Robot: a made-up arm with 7 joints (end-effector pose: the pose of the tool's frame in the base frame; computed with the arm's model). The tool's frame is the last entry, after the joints.
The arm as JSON. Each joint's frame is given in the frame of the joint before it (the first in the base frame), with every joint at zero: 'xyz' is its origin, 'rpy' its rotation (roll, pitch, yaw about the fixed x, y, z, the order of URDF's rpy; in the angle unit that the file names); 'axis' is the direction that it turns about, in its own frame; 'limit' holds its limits. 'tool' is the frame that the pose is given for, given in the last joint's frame.
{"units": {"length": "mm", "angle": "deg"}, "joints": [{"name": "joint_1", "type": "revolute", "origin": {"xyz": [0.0, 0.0, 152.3], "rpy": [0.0, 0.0, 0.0]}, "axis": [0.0, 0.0, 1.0], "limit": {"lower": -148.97, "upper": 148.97}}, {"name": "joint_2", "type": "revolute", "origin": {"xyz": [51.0, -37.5, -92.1], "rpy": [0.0, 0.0, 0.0]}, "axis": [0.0, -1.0, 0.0], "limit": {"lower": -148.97, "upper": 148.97}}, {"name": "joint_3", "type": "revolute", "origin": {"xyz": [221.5, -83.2, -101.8], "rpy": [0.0, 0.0, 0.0]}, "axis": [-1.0, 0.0, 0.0], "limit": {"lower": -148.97, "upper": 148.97}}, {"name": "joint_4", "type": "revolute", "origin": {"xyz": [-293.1, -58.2, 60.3], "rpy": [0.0, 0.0, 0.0]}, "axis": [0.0, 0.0, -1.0], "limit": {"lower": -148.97, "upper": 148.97}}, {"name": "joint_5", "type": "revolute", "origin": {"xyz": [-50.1, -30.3, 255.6], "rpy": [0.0, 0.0, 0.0]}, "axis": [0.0, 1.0, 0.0], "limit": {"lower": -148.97, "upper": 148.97}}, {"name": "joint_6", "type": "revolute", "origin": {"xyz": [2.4, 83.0, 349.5], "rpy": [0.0, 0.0, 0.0]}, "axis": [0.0, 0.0, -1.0], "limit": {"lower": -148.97, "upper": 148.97}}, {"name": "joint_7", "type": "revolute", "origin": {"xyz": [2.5, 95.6, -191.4], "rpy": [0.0, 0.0, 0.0]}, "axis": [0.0, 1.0, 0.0], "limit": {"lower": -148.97, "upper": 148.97}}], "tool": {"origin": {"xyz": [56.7, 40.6, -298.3], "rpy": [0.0, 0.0, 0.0]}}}
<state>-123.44 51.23 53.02 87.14 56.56 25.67 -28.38</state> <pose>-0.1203 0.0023 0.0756 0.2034 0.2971 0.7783 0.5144</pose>
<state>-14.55 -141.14 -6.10 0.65 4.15 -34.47 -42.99</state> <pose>0.1922 0.0467 -0.1074 0.3802 0.6908 -0.1490 0.5966</pose>
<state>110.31 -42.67 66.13 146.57 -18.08 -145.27 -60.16</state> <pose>-0.2259 0.1700 -0.1680 -0.2404 -0.3747 0.8901 0.0973</pose>
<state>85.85 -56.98 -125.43 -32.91 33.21 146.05 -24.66</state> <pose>0.1560 -0.4360 -0.1090 -0.5467 0.6139 -0.1743 0.5421</pose>
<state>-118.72 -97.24 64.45 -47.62 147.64 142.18 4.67</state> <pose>-0.0461 -0.3800 0.1569 -0.6992 0.4258 0.3603 0.4473</pose>
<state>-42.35 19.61 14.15 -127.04 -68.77 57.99 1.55</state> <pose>-0.2002 0.1514 0.2564 0.3447 -0.1717 0.2340 0.8927</pose>
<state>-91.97 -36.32 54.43 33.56 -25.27 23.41 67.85</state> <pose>0.2420 0.1303 -0.0470 0.0336 0.4616 -0.8512 0.2473</pose>
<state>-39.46 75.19 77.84 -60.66 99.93 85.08 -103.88</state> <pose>0.1425 -0.1340 0.2427 -0.9468 0.3090 -0.0313 0.0846</pose>
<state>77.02 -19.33 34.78 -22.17 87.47 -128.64 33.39</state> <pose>0.1114 -0.0470 0.4190 0.1146 -0.7928 -0.4899 0.3440</pose>
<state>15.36 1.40 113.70 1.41 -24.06 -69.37 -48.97</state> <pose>-0.0897 0.0205 -0.4361 -0.5239 0.1154 0.7600 0.3668</pose>
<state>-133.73 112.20 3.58 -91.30 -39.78 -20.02 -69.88</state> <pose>0.0970 0.2264 -0.4404 -0.5337 -0.1041 0.5540 0.6304</pose>
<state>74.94 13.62 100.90 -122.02 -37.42 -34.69 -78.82</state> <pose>-0.5250 -0.1726 0.0075 0.2144 0.3930 0.8897 0.0893</pose>
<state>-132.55 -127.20 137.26 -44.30 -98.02 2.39 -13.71</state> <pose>0.2636 0.1125 0.5047 0.5820 -0.3279 -0.0046 0.7441</pose>
